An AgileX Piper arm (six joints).
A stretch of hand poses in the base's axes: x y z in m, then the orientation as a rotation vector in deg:
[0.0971, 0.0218, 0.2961, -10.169, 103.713, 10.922]
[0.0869, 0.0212, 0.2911, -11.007, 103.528, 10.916]
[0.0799, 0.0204, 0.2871, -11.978, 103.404, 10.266]
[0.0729, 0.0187, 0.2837, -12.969, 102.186, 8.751]
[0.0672, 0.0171, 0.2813, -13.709, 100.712, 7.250]
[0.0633, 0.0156, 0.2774, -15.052, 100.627, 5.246]
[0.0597, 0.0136, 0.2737, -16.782, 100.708, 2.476]
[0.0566, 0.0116, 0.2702, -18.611, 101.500, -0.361]
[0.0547, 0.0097, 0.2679, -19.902, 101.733, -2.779]
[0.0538, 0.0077, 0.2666, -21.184, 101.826, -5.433]
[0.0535, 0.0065, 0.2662, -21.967, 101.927, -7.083]
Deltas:
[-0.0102, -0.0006, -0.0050, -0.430, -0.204, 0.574]
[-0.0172, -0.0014, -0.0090, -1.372, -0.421, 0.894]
[-0.0242, -0.0031, -0.0124, -2.794, -1.809, 0.791]
[-0.0299, -0.0047, -0.0148, -4.056, -3.435, 0.528]
[-0.0338, -0.0062, -0.0187, -6.140, -3.720, 0.385]
[-0.0374, -0.0082, -0.0224, -8.976, -3.876, 0.099]
[-0.0405, -0.0102, -0.0259, -11.974, -3.280, -0.162]
[-0.0424, -0.0121, -0.0282, -14.345, -3.176, -0.556]
[-0.0433, -0.0141, -0.0295, -16.863, -3.187, -1.076]
[-0.0436, -0.0153, -0.0299, -18.425, -3.131, -1.407]

